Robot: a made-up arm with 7 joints. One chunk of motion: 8 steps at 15 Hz.
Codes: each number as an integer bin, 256 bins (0 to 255) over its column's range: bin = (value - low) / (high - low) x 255, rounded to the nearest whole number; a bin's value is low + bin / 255 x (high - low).
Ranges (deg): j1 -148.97..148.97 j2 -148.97..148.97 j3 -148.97..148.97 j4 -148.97..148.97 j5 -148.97..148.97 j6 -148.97..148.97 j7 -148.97..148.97
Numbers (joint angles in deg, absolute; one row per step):
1: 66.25 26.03 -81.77 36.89 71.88 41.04 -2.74
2: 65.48 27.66 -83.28 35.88 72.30 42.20 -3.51
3: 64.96 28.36 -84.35 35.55 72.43 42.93 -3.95
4: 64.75 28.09 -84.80 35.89 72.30 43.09 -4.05
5: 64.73 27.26 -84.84 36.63 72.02 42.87 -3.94
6: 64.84 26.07 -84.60 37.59 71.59 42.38 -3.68
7: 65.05 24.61 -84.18 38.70 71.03 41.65 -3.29
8: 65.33 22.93 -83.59 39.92 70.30 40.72 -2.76
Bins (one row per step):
1: 184 150 58 159 189 163 125
2: 184 151 56 158 189 164 124
3: 183 152 55 158 189 164 124
4: 183 152 55 158 189 164 124
5: 183 151 55 159 189 164 124
6: 183 150 55 160 189 164 124
7: 183 149 55 161 188 163 125
8: 183 147 56 162 188 162 125

